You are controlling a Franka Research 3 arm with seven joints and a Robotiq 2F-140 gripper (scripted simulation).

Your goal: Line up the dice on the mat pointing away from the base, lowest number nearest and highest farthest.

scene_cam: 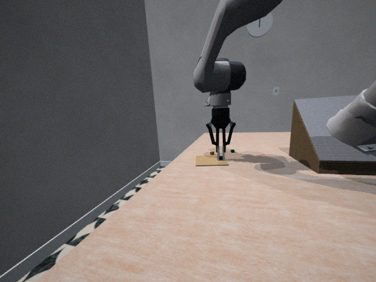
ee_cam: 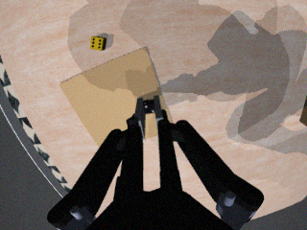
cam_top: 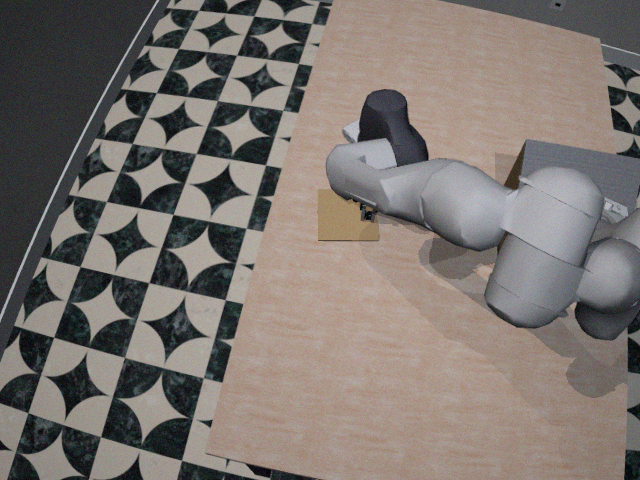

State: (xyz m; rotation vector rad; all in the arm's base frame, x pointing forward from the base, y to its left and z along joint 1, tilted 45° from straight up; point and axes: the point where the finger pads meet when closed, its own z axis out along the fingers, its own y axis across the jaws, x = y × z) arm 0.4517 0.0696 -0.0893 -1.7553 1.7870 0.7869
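Right now the black die is 30 mm below my hand. Also, from my hand: yellow die (100 mm to the right, 50 mm ahead, 30 mm below); green die (150 mm to the right, 60 mm behind, 30 mm below); tan mat (50 mm ahead, 40 mm below).
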